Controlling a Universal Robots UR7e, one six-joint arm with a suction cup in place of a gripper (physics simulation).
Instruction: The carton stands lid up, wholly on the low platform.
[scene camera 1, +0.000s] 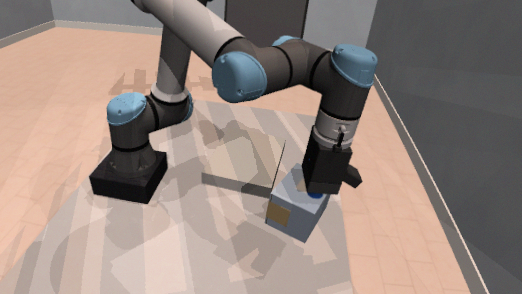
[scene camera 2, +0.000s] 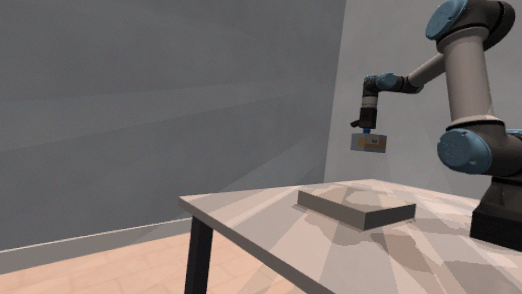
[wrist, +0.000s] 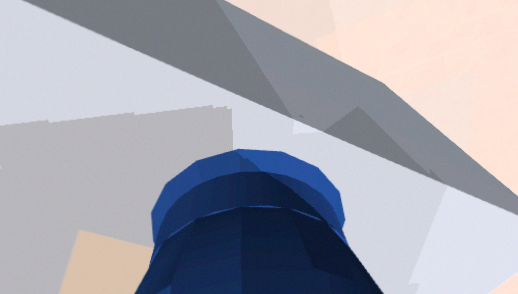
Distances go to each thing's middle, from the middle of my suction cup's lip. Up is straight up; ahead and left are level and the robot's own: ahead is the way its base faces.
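Labels:
I see the carton (scene camera 1: 291, 210), and it is 6 cm below my suction cup, 2 cm behind it and 2 cm to the left of it. The low platform (scene camera 1: 244, 161) is 28 cm below my suction cup, and it is also 13 cm behind my suction cup and 47 cm to the left of it.

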